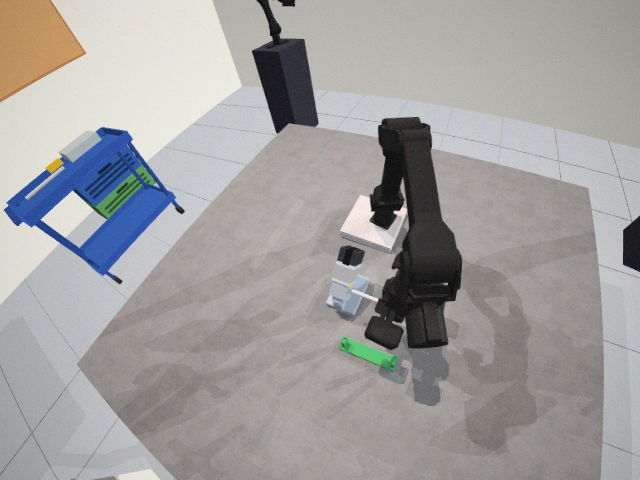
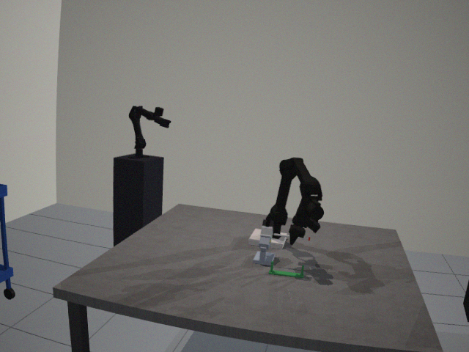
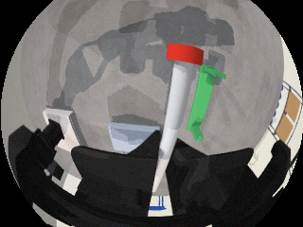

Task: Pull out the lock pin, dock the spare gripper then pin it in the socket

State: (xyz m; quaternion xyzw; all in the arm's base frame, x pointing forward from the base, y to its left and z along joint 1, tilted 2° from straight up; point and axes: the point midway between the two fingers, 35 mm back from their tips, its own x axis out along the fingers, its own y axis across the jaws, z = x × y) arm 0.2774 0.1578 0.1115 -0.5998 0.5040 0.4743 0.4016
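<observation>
My gripper tip is 11 cm to the left of the mount and 4 cm above it. The rest, counted from my gripper tip: spare gripper (12 cm to the right, 3 cm behind, 1 cm above); then green cradle (8 cm below, 8 cm ahead, 1 cm to the left).
</observation>
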